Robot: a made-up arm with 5 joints.
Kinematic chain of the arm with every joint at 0, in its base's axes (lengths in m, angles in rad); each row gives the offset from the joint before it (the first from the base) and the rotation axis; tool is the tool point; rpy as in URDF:
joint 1: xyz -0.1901 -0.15 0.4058 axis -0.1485 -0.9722 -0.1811
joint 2: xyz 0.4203 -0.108 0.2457 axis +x
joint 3: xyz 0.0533 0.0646 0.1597 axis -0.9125 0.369 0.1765
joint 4: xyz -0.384 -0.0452 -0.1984 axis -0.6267 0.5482 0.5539
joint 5: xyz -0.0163 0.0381 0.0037 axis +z
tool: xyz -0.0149 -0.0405 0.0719 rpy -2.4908 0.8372 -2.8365
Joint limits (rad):
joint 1: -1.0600..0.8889
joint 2: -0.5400..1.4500
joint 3: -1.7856..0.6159
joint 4: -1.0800..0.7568
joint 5: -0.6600..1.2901
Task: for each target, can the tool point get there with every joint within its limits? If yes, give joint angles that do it. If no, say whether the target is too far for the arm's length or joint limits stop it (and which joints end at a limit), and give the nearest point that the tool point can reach.
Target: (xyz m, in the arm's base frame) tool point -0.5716 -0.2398 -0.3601
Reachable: no: joint limits stop it (at a limit: joint 1, joint 2, joint 4) | nearest point -0.1056 -0.0229 0.3231 | short by 0.855 m
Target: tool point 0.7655 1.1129 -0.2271
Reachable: no: too far | nearest point 0.1986 0.1918 0.4061 | short by 1.253 m
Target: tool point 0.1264 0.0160 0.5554
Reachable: yes | joints -0.7094 0.3854 -1.1280 -0.3607 0.9422
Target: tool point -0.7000 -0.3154 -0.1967
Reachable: no: joint limits stop it (at a limit: joint 1, joint 2, joint 4) | nearest point -0.3890 -0.3592 0.5462 | short by 0.807 m
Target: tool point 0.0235 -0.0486 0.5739
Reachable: yes | joints -0.7205 0.4227 -0.6841 -0.8753 -0.4177
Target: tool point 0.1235 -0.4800 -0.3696
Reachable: no: joint limits stop it (at a limit: joint 1, joint 2, joint 3, joint 5) | nearest point 0.0621 -0.4211 0.3702 | short by 0.745 m
